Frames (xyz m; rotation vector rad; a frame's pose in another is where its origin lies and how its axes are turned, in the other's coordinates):
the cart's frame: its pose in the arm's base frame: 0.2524 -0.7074 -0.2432 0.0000 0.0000 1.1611
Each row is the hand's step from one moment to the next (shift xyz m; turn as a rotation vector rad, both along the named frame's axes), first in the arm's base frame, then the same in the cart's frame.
Working: the arm's base frame: its pose in the cart's frame: 0.5483 0.5133 0.2432 0.0000 0.0000 -1.1611

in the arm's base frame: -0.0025 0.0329 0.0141 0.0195 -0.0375 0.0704
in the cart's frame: 0.0292 0.0154 0.0141 -0.0266 -0.0328 0.0704
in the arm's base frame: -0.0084 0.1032 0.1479 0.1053 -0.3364 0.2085
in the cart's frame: 0.0913 0.0488 0.1479 -0.2666 -0.2306 0.2085
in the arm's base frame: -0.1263 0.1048 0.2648 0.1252 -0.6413 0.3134
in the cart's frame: 0.0458 0.1576 0.2648 -0.5384 -0.3703 0.3134
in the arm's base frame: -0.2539 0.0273 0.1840 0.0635 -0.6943 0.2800
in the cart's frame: -0.0761 0.2438 0.1840 -0.6115 -0.3348 0.2800
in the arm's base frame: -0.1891 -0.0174 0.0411 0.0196 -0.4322 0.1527
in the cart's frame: -0.0913 0.1665 0.0411 -0.3886 -0.1901 0.1527
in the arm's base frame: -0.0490 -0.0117 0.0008 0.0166 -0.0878 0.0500
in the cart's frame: -0.0302 0.0403 0.0008 -0.0739 -0.0502 0.0500
